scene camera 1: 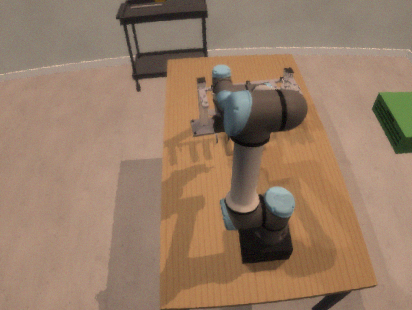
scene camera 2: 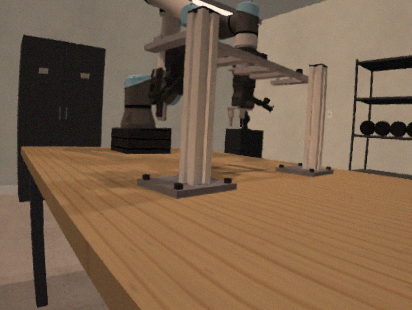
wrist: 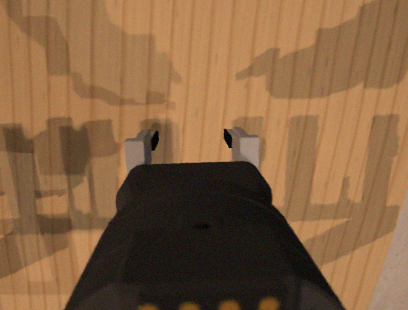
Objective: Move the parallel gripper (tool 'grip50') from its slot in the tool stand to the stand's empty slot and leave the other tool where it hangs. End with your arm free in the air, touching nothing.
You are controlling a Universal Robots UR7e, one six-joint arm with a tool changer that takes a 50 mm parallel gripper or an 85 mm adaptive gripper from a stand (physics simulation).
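Pixels of known places: arm's base, origin of the base link: (scene camera 1: 269, 227) (scene camera 2: 138, 128).
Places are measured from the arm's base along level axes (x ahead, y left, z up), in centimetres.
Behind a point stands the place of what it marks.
Note:
The parallel gripper (scene camera 2: 237, 117) (wrist: 191, 139) is on the arm's wrist, pointing down, its two fingers apart and nothing between them. It seems to be on the robot's side of the stand (scene camera 1: 202, 129) @(x 61.9, y 33.8, z -9.2 cm) (scene camera 2: 198, 100) @(x 81.1, y -12.1, z 5.1 cm), toward the left post in scene camera 1; the arm hides most of it there. In scene camera 2 its body hangs below the rail's level, behind the rail. The other tool (scene camera 2: 173, 75) @(x 68.1, y -11.6, z 11.2 cm), black, hangs near the near post, partly hidden by it. Pale forks (scene camera 2: 290, 80) @(x 58.7, y 30.4, z 17.3 cm) without a tool show near the rail's far end. Exact clearance from the forks cannot be told.
The arm's base (scene camera 1: 266, 242) @(x -7.4, y 1.3, z 1.8 cm) (scene camera 2: 141, 140) @(x 9.6, y -1.0, z -4.9 cm) stands on the wooden table (scene camera 1: 200, 280) @(x -20.8, y 26.4, z -10.4 cm) (scene camera 2: 300, 240) @(x 104.7, y -11.6, z -10.4 cm). A dark cart (scene camera 1: 165, 16) stands behind the table and a green box (scene camera 1: 397, 120) to its right. A dark cabinet (scene camera 2: 60, 95) and a shelf rack (scene camera 2: 385, 100) stand in the background.

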